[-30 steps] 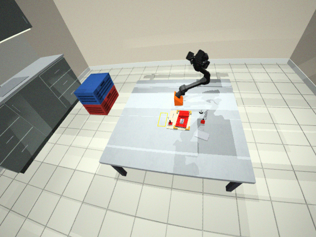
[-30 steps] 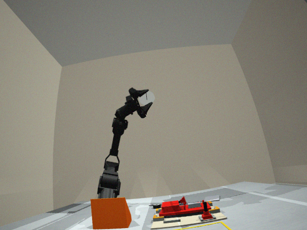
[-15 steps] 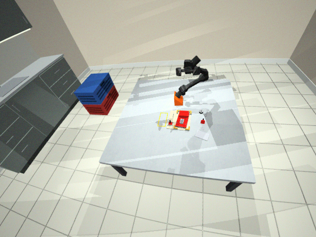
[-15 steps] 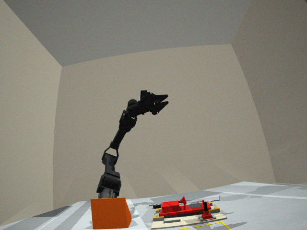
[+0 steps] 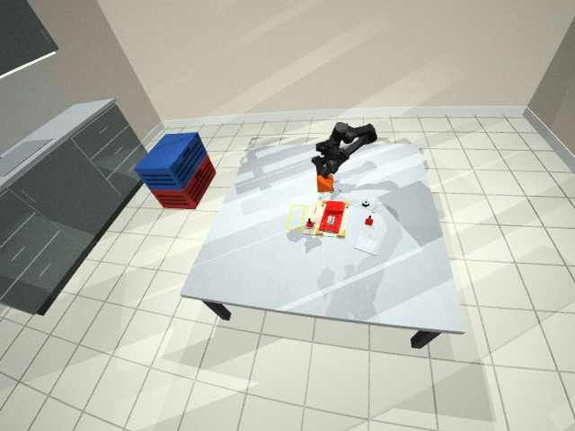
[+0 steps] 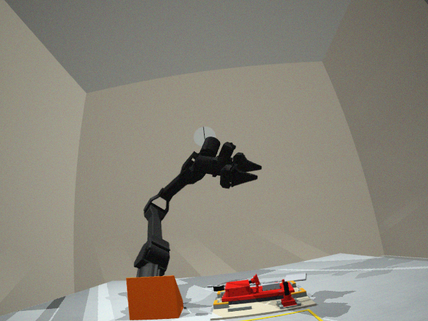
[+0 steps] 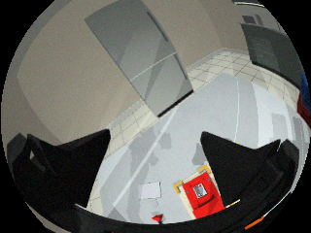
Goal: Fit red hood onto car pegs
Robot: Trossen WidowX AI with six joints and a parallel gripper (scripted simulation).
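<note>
Right now the hood is 340 mm below my gripper tip, 110 mm behind it and 30 mm to the left of it.
</note>
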